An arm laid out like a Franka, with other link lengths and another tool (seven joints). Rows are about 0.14 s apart.
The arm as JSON. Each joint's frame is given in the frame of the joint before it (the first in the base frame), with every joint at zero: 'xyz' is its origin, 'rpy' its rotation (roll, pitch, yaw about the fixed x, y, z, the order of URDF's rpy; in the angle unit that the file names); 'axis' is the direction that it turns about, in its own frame. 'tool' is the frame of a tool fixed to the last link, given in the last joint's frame.
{
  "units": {
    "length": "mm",
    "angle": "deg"
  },
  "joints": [
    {
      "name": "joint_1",
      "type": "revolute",
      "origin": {
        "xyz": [
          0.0,
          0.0,
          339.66
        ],
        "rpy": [
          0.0,
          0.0,
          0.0
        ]
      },
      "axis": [
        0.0,
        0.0,
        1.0
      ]
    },
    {
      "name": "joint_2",
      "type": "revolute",
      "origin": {
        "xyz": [
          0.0,
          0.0,
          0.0
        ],
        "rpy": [
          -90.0,
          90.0,
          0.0
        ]
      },
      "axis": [
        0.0,
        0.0,
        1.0
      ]
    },
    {
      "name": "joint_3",
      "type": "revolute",
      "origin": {
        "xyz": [
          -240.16,
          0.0,
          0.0
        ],
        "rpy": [
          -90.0,
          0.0,
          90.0
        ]
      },
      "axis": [
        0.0,
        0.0,
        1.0
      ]
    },
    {
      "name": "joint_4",
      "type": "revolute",
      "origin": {
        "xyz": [
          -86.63,
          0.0,
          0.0
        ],
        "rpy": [
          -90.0,
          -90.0,
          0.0
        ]
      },
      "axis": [
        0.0,
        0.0,
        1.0
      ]
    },
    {
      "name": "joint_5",
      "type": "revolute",
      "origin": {
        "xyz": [
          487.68,
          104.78,
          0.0
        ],
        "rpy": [
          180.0,
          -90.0,
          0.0
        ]
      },
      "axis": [
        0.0,
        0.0,
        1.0
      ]
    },
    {
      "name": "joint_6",
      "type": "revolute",
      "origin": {
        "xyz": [
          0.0,
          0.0,
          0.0
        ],
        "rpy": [
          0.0,
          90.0,
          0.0
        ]
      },
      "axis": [
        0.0,
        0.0,
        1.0
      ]
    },
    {
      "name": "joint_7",
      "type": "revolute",
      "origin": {
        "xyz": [
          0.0,
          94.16,
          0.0
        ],
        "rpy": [
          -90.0,
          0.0,
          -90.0
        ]
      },
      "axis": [
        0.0,
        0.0,
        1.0
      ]
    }
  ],
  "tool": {
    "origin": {
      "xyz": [
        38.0,
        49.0,
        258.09
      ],
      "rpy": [
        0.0,
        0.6,
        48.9
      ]
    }
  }
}
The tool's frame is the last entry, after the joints.
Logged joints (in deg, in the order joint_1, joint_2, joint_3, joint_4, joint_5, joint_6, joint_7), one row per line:
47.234 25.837 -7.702 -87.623 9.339 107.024 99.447
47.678 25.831 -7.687 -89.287 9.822 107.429 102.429
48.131 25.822 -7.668 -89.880 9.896 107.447 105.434
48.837 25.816 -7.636 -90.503 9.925 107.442 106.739
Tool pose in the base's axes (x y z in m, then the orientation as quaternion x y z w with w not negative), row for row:
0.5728 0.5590 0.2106 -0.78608 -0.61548 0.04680 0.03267
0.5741 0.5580 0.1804 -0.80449 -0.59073 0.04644 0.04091
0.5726 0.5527 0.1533 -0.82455 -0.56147 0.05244 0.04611
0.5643 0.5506 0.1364 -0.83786 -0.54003 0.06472 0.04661
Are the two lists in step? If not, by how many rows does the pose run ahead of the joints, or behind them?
The pose runs 2 rows behind the joints: the pose in row i belongs to the joints in row i - 2.
